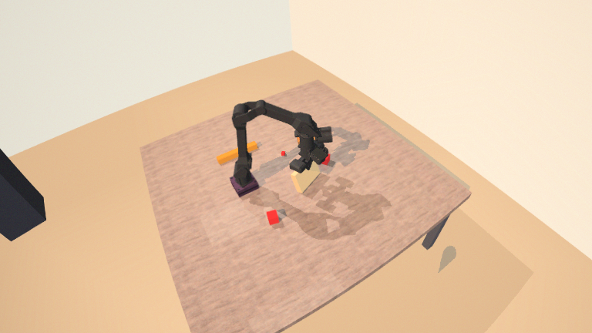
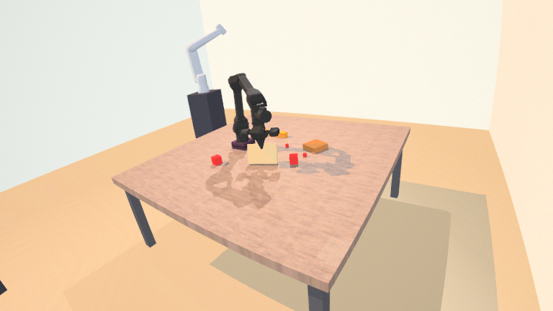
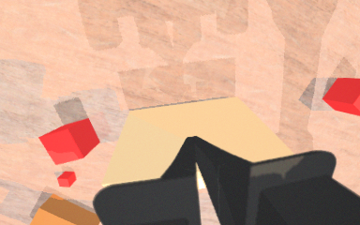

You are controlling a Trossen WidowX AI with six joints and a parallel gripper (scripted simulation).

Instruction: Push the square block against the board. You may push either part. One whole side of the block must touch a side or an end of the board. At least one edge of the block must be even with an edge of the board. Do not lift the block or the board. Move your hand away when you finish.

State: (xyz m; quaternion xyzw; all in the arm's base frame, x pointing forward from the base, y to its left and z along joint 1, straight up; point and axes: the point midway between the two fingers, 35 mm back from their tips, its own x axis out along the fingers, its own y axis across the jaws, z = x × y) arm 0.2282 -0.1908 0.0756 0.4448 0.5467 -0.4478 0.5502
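The pale yellow flat slab lies 30 mm below my gripper tip, 10 mm to the left of it and 10 mm behind it. The rest, counted from my gripper tip: long orange board: 400 mm to the left, 130 mm behind, 70 mm below; then orange square block: 230 mm to the left, 210 mm ahead, 70 mm below.
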